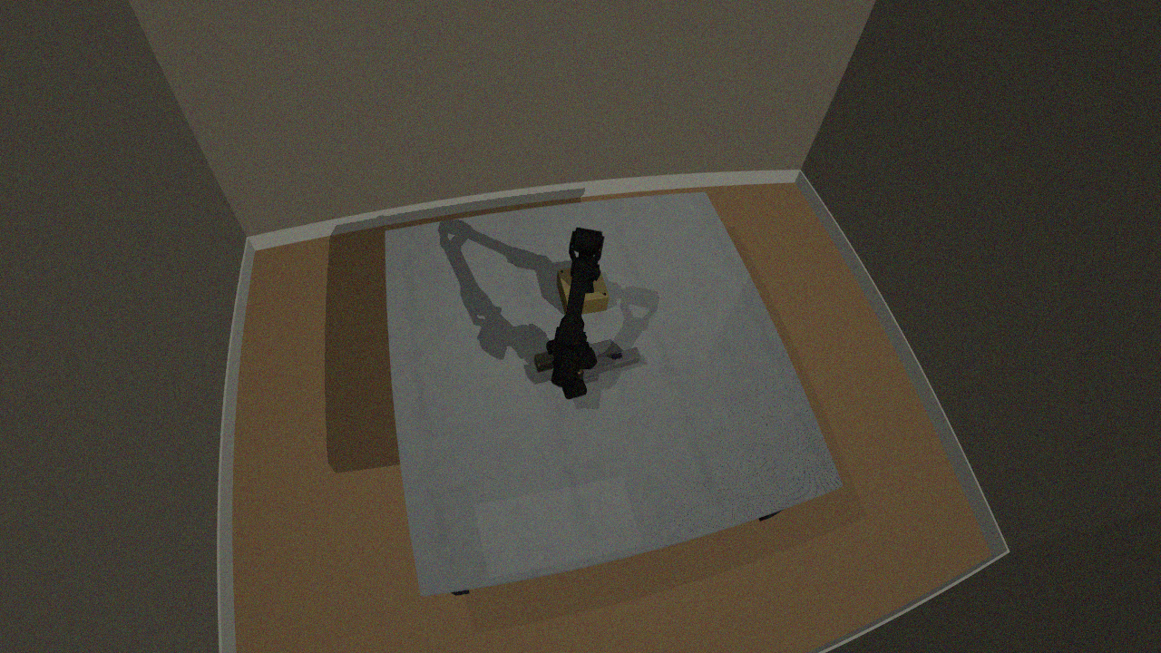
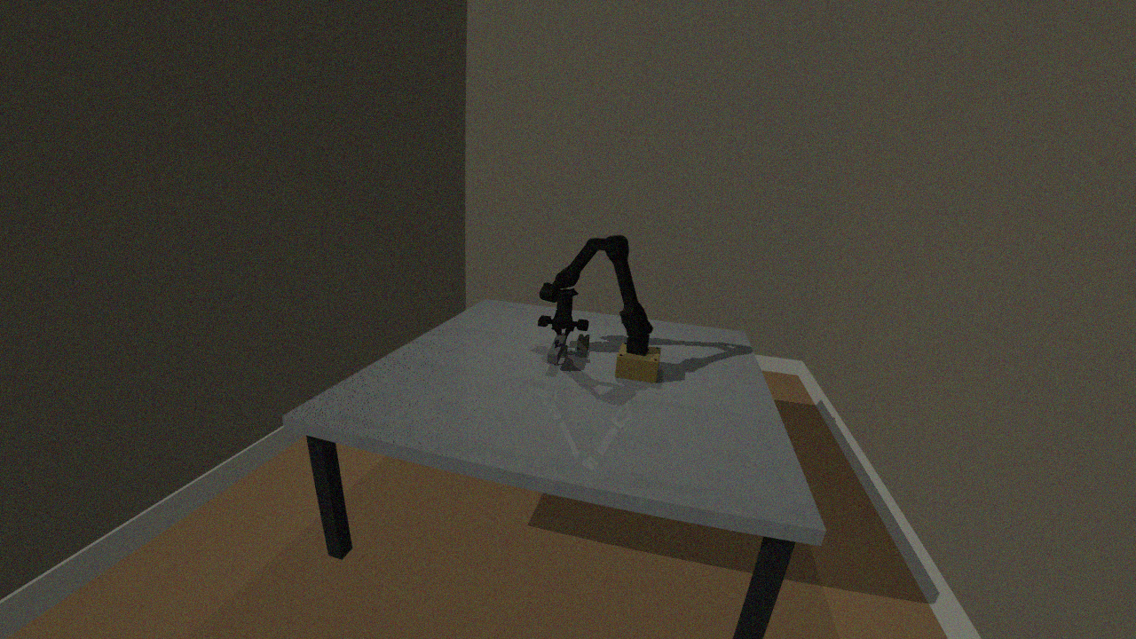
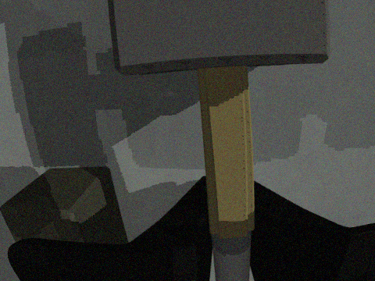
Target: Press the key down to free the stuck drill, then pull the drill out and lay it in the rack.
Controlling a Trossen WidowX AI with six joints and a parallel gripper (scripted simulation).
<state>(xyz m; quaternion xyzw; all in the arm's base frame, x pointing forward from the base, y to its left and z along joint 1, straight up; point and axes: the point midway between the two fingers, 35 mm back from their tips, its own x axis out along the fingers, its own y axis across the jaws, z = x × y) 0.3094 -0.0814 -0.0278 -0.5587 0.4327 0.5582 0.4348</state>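
Right now the drill is 40 mm to the left of my gripper tip, 30 mm above it and 10 mm behind it. The rest, counted from my gripper tip: rack: 70 mm behind, 50 mm to the right, 10 mm above; then small dark key: 160 mm to the left, 40 mm behind, 40 mm above; then grey housing block: 130 mm to the left, 40 mm behind, 30 mm above.
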